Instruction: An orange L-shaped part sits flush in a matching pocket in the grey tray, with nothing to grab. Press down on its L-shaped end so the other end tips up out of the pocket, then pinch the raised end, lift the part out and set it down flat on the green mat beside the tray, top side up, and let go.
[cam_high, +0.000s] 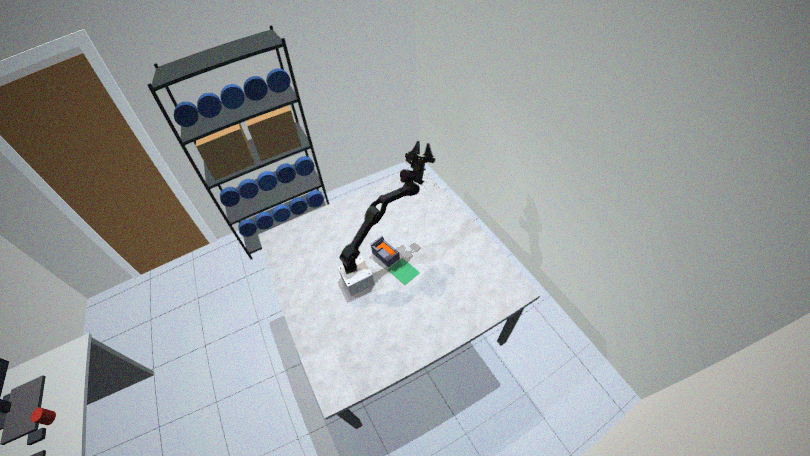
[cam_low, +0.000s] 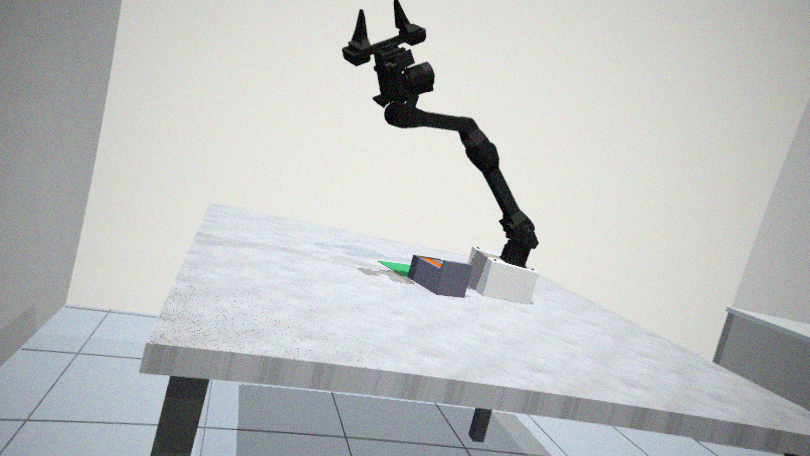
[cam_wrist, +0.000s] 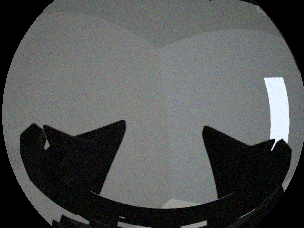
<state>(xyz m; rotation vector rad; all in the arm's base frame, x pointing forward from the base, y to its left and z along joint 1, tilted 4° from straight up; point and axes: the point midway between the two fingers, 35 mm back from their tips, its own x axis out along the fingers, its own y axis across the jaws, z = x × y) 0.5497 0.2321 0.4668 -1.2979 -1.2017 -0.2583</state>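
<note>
Now: the orange L-shaped part 56 cm below my gripper tip, 32 cm behind it and 18 cm to the right of it. Also, from my gripper tip: green mat 62 cm below, 33 cm to the right, 25 cm behind.
</note>
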